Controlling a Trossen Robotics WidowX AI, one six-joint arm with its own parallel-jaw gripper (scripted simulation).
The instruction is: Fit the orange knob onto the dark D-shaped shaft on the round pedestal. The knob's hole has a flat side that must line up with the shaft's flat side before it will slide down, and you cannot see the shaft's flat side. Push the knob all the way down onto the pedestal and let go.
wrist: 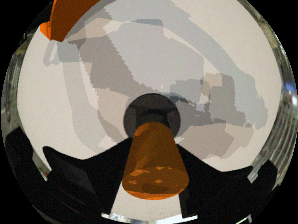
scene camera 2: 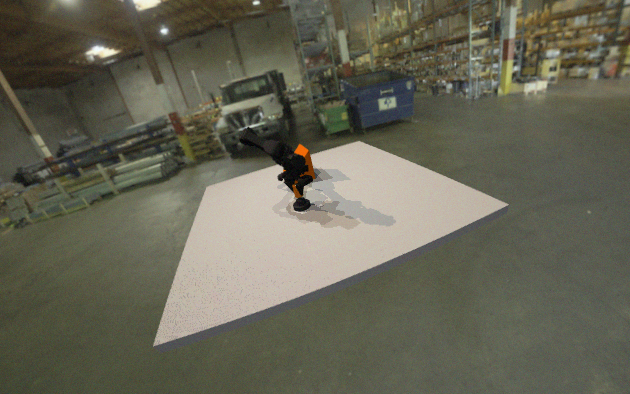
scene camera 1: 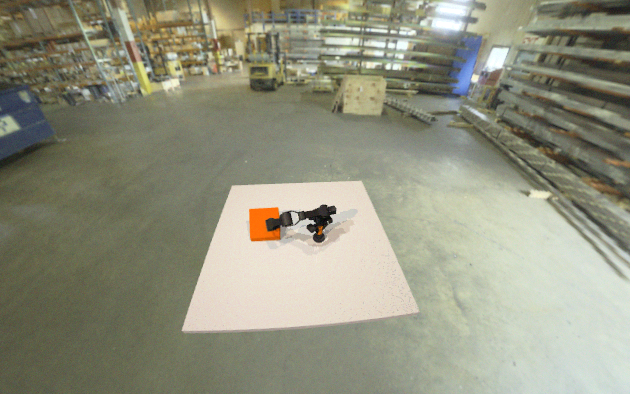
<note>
My gripper point(wrist: 153, 145) holds an orange knob point(wrist: 155, 170). Further things: a round pedestal point(wrist: 149, 107).
</note>
